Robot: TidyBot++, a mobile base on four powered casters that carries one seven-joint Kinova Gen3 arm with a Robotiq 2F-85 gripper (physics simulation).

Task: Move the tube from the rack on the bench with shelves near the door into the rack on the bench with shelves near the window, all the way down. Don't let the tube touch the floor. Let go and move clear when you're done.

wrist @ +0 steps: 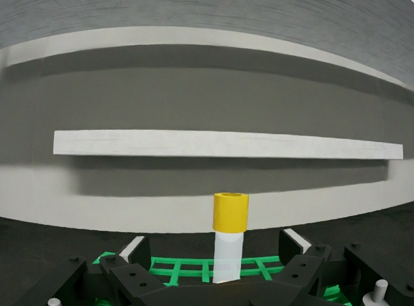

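Note:
The tube (228, 256) stands upright in the wrist view, with a yellow cap (230, 213) on top and a pale, translucent body. Its lower end is hidden behind the gripper's body. It stands in front of the green rack (190, 273) or in it; which of the two I cannot tell. Much of the rack is hidden by the gripper. My gripper (214, 248) is wide open, one finger on each side of the tube, with a gap on both sides. The tube is a little nearer the right finger. The cap rises above the fingertips. The other rack does not show.
A long white shelf board (225, 144) runs across the pale back panel (150, 212) behind the tube, above the cap's height. A grey surface (200, 14) spans the top of the view. The dark bench top (50, 245) lies under the rack.

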